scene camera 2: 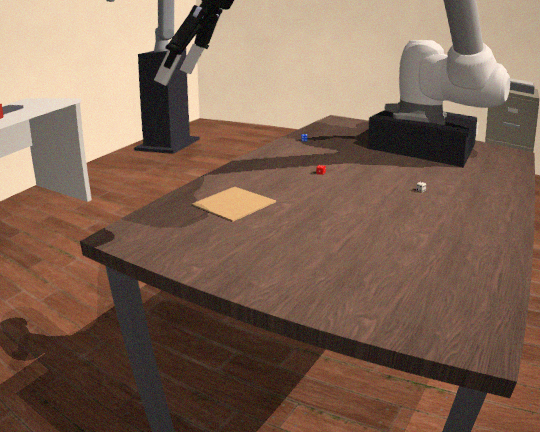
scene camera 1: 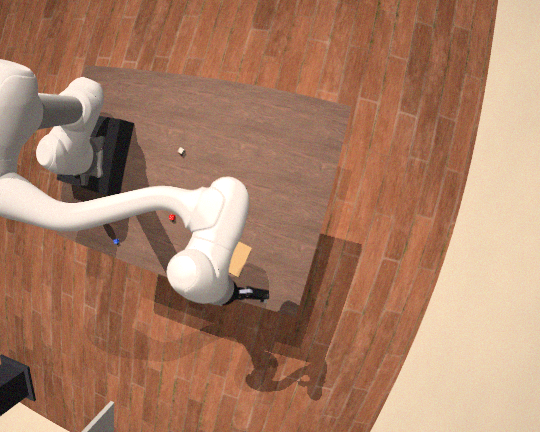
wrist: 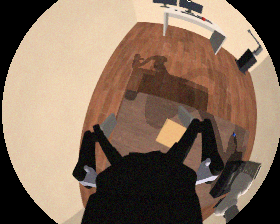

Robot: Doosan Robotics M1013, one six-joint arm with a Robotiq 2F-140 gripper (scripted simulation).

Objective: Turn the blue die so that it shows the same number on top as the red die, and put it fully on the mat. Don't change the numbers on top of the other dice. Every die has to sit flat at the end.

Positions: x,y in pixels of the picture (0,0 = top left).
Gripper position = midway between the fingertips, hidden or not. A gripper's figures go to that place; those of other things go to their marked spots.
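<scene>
Gripper (scene camera 2: pixel 173 76): 98 cm from the lens. Tan mat (scene camera 2: pixel 232 204): 113 cm from the lens. The gripper is nearer to the lens than the tan mat.
</scene>
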